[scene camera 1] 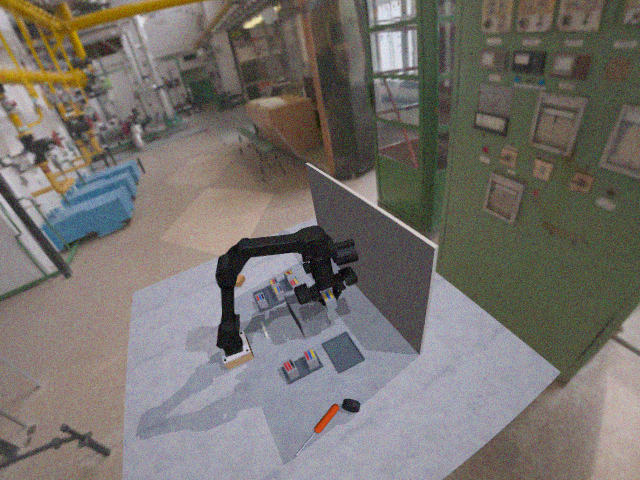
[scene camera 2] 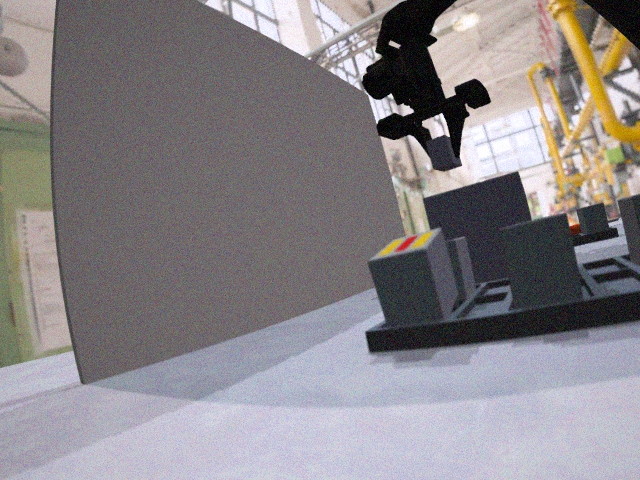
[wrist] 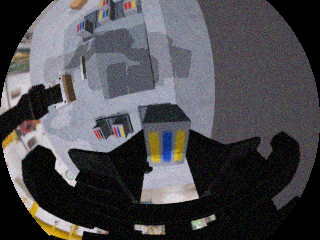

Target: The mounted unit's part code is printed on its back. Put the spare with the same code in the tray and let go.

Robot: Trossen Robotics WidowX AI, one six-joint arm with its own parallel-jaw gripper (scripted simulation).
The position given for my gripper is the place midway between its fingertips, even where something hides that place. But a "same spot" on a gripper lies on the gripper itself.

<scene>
my gripper: scene camera 1 329, 303; scene camera 2; wrist
same spot on my gripper: [wrist: 108, 179] = [scene camera 2: 446, 108]
</scene>
